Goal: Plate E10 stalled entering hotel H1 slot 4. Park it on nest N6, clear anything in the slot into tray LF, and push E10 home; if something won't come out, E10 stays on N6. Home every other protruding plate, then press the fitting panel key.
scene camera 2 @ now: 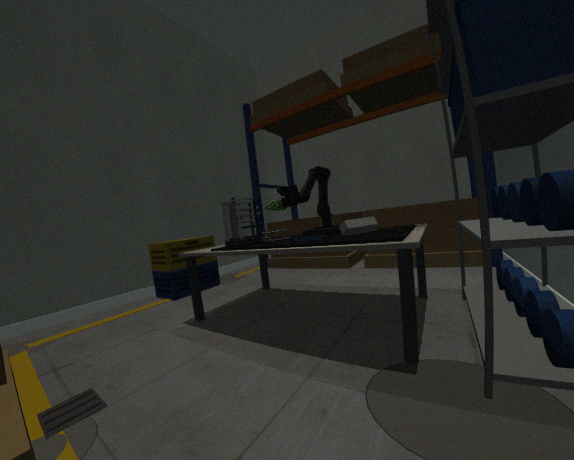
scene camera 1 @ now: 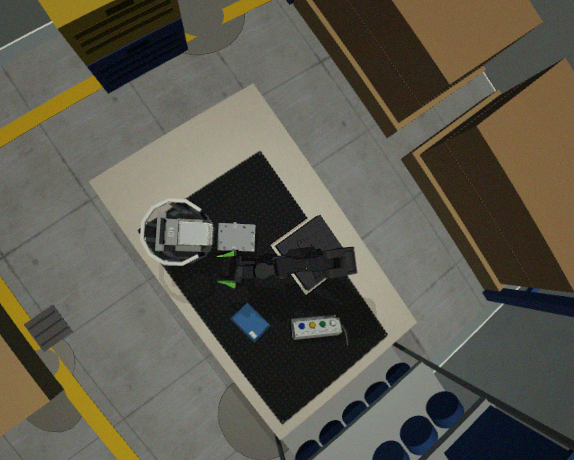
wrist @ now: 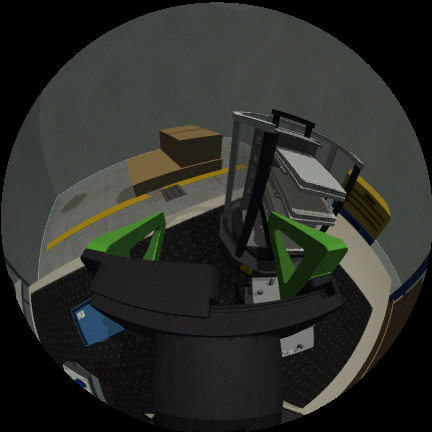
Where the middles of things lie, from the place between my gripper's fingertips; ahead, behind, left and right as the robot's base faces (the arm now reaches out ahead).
Labels:
Right now the round plate rack [scene camera 1: 159,228] is 6 cm ahead of my hand, 19 cm to the right of it and 6 cm below it. Also, from my hand: blue pad [wrist: 94,325] (30 cm to the left, 21 cm below).

